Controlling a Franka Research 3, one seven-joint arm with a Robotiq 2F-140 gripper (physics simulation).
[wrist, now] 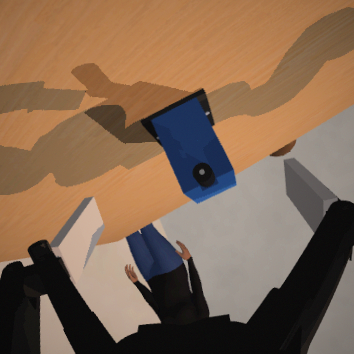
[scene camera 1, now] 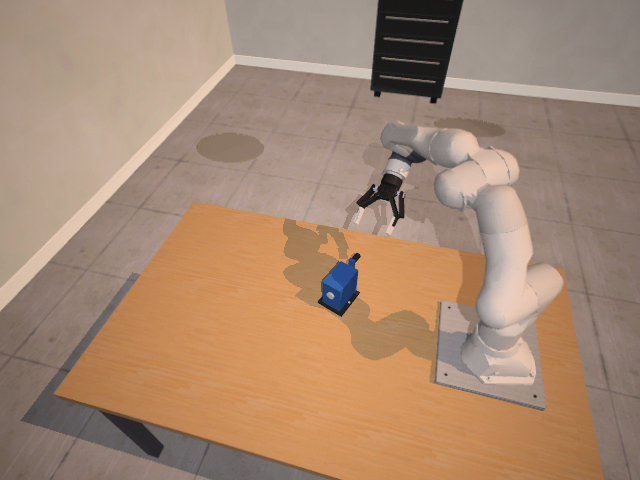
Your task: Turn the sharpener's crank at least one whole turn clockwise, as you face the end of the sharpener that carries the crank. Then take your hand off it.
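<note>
The blue sharpener (scene camera 1: 339,285) (wrist: 187,142) stands upright on its black base on the table (scene camera 1: 232,330) (wrist: 150,30). Its crank has a black handle (scene camera 1: 356,256) (wrist: 202,172) that sticks out from the end towards the table's far edge. In the wrist view the base is uppermost, and the handle shows near the sharpener's top end. My gripper (scene camera 1: 373,227) (wrist: 188,195) is open and empty. It hangs beyond the table's far edge, above and apart from the handle, with its fingers pointing down towards the table side. The wrist view faces the crank end.
The arm's base stands on a grey plate (scene camera 1: 488,390) at the table's right. A black drawer cabinet (scene camera 1: 412,50) stands by the back wall. In the wrist view a person (wrist: 170,290) shows upside down beyond the table, and a brown object (wrist: 285,148) shows by its edge.
</note>
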